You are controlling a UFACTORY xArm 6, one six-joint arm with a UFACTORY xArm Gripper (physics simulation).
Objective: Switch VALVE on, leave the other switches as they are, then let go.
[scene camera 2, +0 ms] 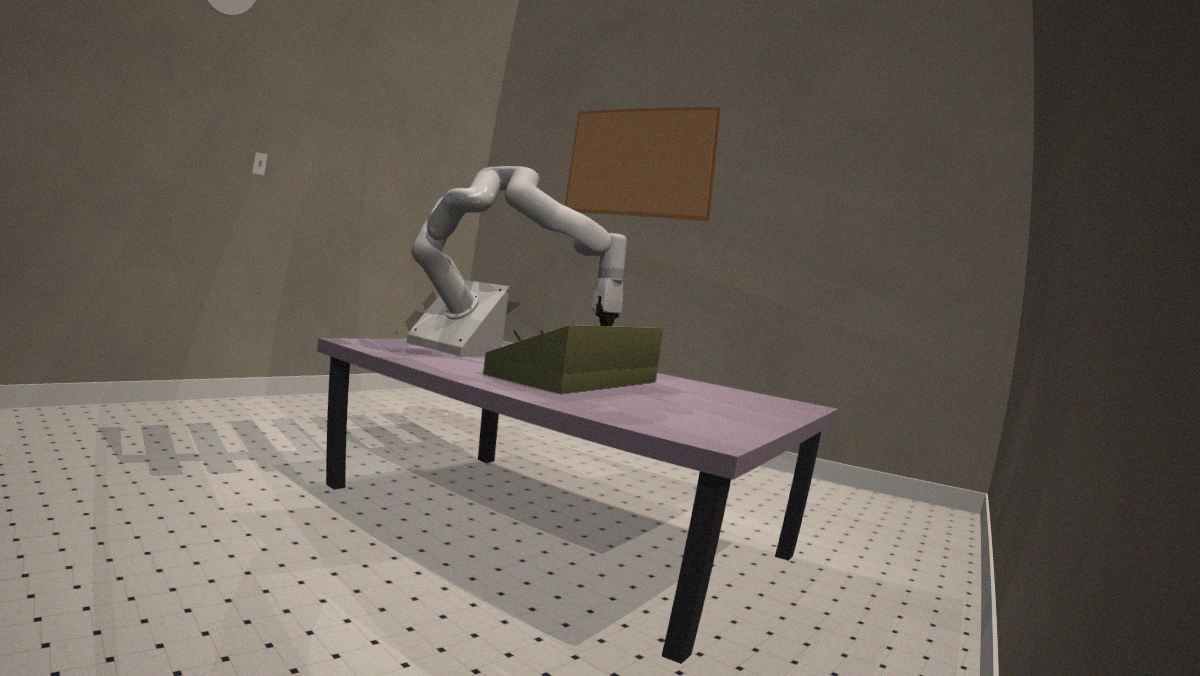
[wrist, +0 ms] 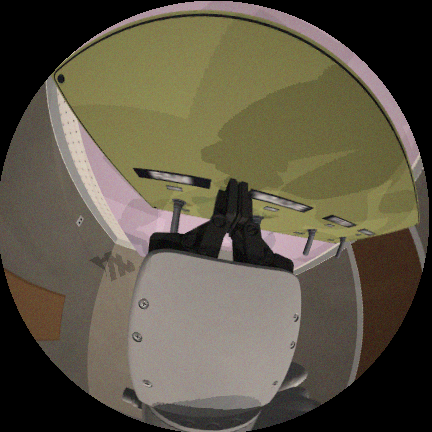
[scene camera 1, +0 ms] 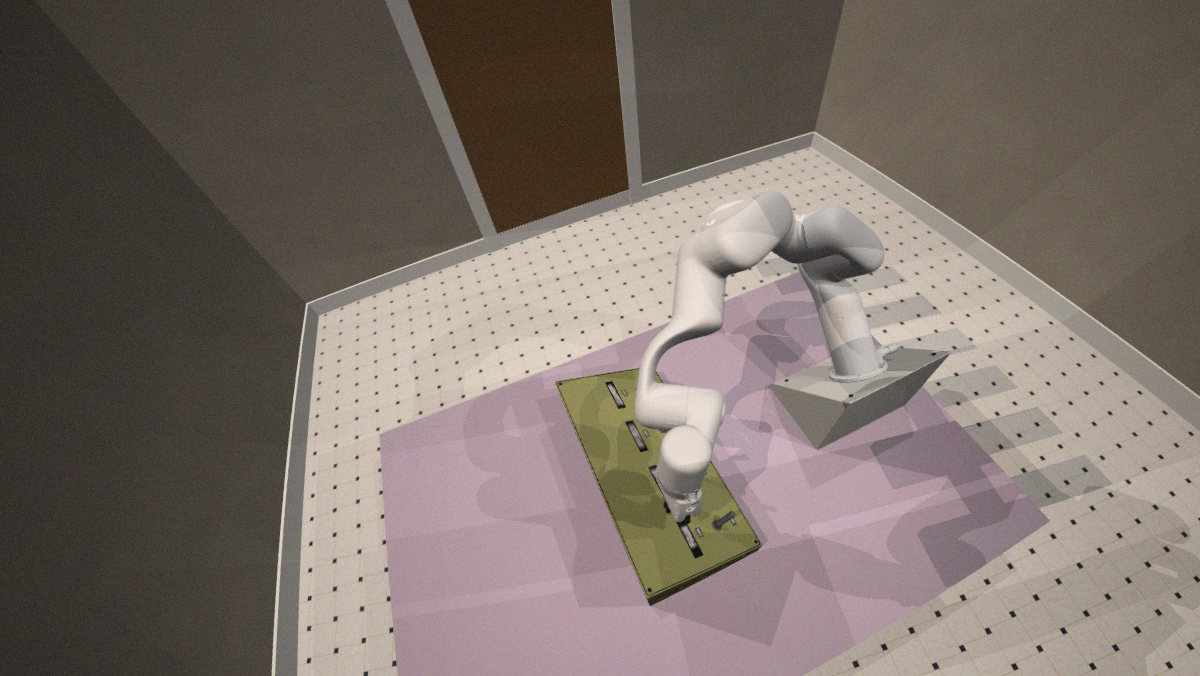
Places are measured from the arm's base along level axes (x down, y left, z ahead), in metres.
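Pixels of known places: gripper, fingertip midpoint: (wrist: 233,190); arm's base, origin of the base link: (scene camera 2: 462,306) (scene camera 1: 858,371).
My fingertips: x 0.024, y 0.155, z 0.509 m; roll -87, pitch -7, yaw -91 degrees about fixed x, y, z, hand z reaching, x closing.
Ahead of a thing's pixels: the offset from my fingertips to its top centre. "spot": to the spot under its first point. Level surfaces: height alone.
The olive switch panel (scene camera 1: 587,419) (scene camera 2: 613,361) (wrist: 150,75) has a sloped top. My gripper (scene camera 1: 684,518) (scene camera 2: 606,321) (wrist: 233,190) is shut and empty above it, between the FAN label @[dx +0.001, dy +0.063, dz -0.013 m] (scene camera 1: 690,539) (wrist: 172,178) and the VALVE label @[dx +0.001, dy -0.056, dz +0.006 m] (scene camera 1: 654,473) (wrist: 281,201); the print is blurred. The VALVE lever is mostly hidden behind the right finger in the wrist view, where its base @[spot: dx +0.026, dy -0.065, dz -0.056 m] (wrist: 257,219) shows; its tilt cannot be told. The arm hides it in scene camera 1. The FAN lever @[dx -0.006, dy +0.050, dz -0.095 m] (scene camera 1: 723,520) (wrist: 176,217) leans toward the panel's lower edge, on the robot's side.
Two more grey levers (wrist: 310,242) (wrist: 341,247) stand farther along the panel, beyond the VALVE lever. The panel stands on a pink table @[dx +0.123 m] (scene camera 1: 470,520) (scene camera 2: 780,419). The robot's grey wedge base (scene camera 1: 873,403) (scene camera 2: 487,323) stands on the lower-edge side of the panel.
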